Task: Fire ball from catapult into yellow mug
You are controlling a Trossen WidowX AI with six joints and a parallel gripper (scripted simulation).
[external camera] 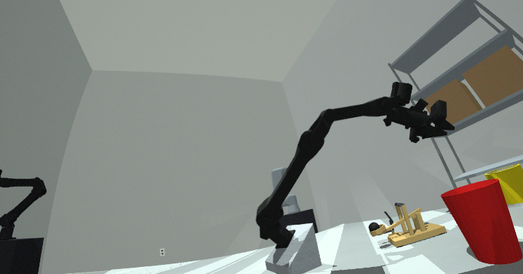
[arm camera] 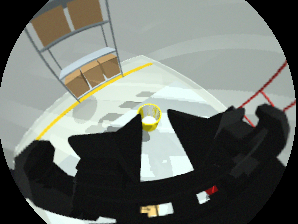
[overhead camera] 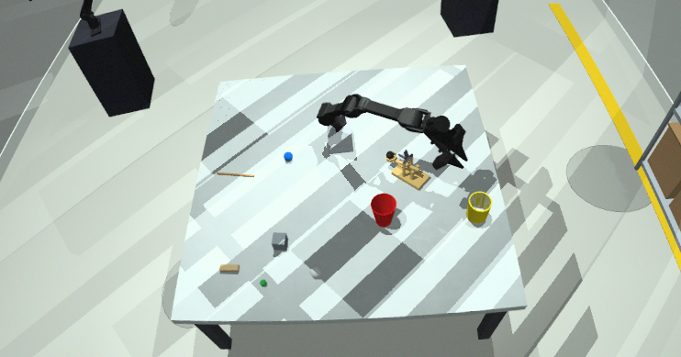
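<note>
The black ball lies 26 cm behind my gripper tip, 21 cm to the right of it and 20 cm below it. Also, from my gripper tip: yellow mug (23 cm below, 7 cm ahead, 6 cm to the left); then wooden catapult (22 cm behind, 21 cm below, 16 cm to the right); then red cup (30 cm to the right, 23 cm below, 1 cm ahead).
</note>
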